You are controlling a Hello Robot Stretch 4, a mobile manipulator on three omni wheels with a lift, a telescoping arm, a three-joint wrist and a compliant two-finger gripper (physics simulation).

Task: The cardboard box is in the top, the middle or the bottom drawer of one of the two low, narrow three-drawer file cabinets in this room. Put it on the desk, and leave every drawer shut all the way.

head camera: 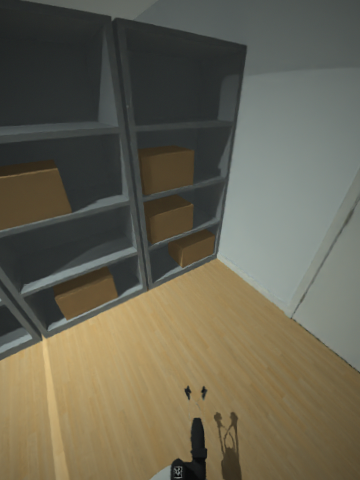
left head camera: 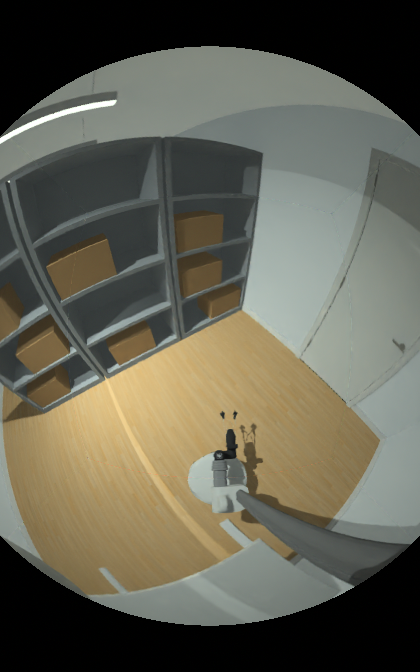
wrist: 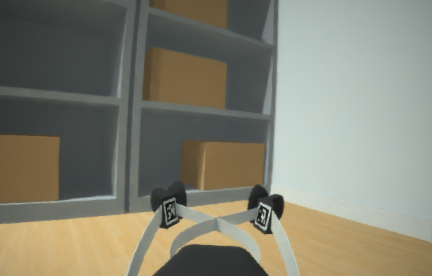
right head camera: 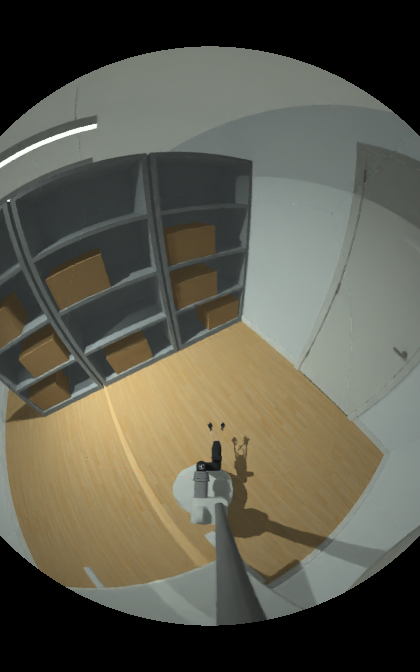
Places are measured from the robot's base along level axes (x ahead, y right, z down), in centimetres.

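Pixels of known places: gripper, between the fingertips: [head camera: 195, 385] [left head camera: 228, 410] [wrist: 217, 198] [right head camera: 216, 421].
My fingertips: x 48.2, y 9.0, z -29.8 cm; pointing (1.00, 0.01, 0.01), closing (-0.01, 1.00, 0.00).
Observation:
For each thing: its middle in the pictures, then the offset to it from my fingertips. "*": a spot on its surface instead. Level surfaces: height alone.
- desk, height of its surface: dz -39.4 cm
- low box, middle of its body: [wrist: 222, 162] [head camera: 191, 245] [right head camera: 216, 308] [left head camera: 218, 297] dx +141.8, dy +3.2, dz +11.5 cm
- closed door, a spot on its surface: [right head camera: 370, 320] [left head camera: 371, 313] * dx +33.8, dy +109.7, dz -62.8 cm
My gripper [head camera: 196, 392] [left head camera: 229, 415] [right head camera: 216, 426] [wrist: 217, 198] is open, with its two fingertips apart and no object between them. It is above the wood floor, in front of the shelves and apart from them. The desk [left head camera: 250, 575] [right head camera: 190, 595] shows in part at the bottom edge of the left and right head views, behind the robot's base, with pale feet beside its edge. Neither low file cabinet, nor any drawer, shows in these views. The task's cardboard box cannot be made out.
Tall grey shelf units [head camera: 134, 170] [left head camera: 171, 240] [right head camera: 162, 250] [wrist: 135, 150] stand ahead and left, holding several brown boxes, one a low box [head camera: 195, 248] [left head camera: 222, 301] [right head camera: 220, 312] [wrist: 232, 166] at the right. A closed door [left head camera: 370, 310] [right head camera: 370, 320] is on the right wall.

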